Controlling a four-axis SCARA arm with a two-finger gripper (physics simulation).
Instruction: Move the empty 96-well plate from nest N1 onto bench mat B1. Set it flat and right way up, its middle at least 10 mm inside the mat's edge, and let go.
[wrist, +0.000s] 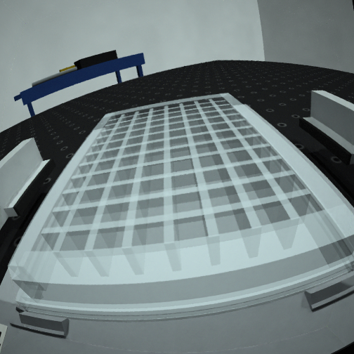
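The clear 96-well plate sits in the grey nest N1, flat and with its wells facing up. It fills the middle of the wrist view, and its near edge lies beside the nest's small raised clips. My gripper is open. One finger stands left of the plate and the other right of it, with a gap on both sides; neither appears to touch it. Its height against the plate is hard to tell. Bench mat B1 does not show in this view.
A dark bench top with rows of small rings stretches behind and beside the plate. A blue table-like stand with a black block on it is at the back left. Pale walls stand behind. Part of a white label shows at the lower left.
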